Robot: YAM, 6 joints.
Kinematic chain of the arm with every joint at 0, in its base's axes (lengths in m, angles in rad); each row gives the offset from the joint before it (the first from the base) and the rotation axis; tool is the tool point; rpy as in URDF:
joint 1: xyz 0 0 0.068 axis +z
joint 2: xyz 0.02 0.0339 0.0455 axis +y
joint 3: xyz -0.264 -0.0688 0 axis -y
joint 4: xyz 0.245 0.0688 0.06 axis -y
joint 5: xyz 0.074 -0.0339 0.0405 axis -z
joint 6: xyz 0.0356 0 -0.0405 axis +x
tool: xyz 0 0 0 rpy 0 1.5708 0
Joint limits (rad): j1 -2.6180..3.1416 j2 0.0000..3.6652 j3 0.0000..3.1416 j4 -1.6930..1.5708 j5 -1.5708..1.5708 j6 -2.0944..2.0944
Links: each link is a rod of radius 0.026 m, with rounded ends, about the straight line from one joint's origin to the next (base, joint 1, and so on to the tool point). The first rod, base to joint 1, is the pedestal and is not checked.
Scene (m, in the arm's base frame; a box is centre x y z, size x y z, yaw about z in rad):
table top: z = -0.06
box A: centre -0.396 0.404 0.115 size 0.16 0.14 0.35 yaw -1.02
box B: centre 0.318 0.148 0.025 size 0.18 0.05 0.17 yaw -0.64
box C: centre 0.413 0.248 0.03 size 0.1 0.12 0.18 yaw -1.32
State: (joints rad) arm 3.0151 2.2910 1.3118 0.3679 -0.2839 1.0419
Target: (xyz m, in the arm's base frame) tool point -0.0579 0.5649 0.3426
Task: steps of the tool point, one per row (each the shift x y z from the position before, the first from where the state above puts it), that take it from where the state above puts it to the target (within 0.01 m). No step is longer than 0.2 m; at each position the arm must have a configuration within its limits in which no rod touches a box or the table.
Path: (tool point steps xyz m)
1: -0.0291 0.0566 0.1504
2: 0.0345 0.0442 0.1630
3: 0.0946 0.0150 0.1506
4: 0.1389 -0.0255 0.1147
5: -0.0348 0.1134 -0.0554
6: 0.0183 0.1242 -0.0732
7: 0.0716 0.1112 -0.0882
8: 0.1147 0.0765 -0.0993

